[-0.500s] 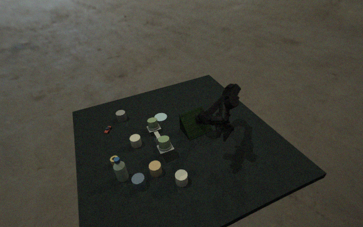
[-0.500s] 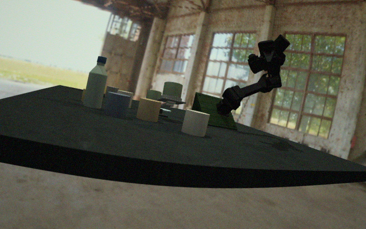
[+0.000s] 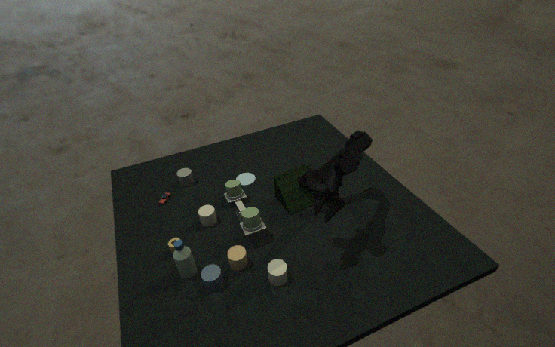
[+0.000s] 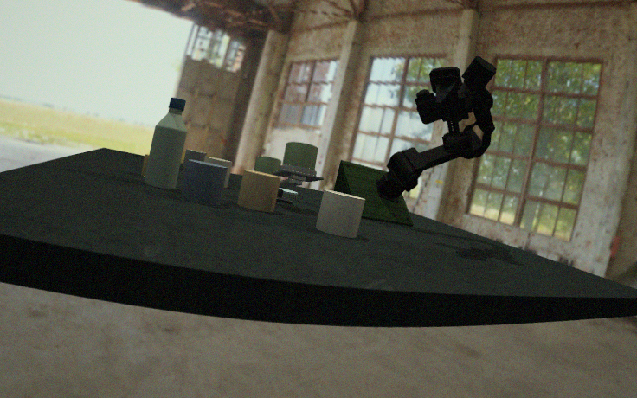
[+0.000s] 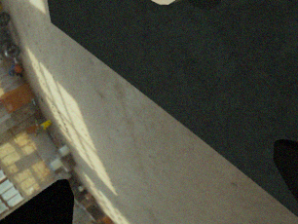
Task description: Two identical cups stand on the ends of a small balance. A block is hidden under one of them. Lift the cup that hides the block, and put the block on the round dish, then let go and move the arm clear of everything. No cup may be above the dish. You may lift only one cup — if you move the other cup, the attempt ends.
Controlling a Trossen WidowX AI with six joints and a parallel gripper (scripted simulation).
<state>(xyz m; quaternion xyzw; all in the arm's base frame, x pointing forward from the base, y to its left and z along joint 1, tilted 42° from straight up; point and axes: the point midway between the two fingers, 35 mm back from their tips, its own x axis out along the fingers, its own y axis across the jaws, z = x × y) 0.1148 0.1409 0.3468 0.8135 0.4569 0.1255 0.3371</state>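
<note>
My gripper tip is 470 mm to the left of the green block, 200 mm short of it and 190 mm above it. The rest, counted from my gripper tip: blue cup 390 mm ahead, 200 mm below, 90 mm to the right; green cup 200 mm to the right, 190 mm ahead, 120 mm below; tan cup 300 mm ahead, 200 mm below, 100 mm to the right.
</note>
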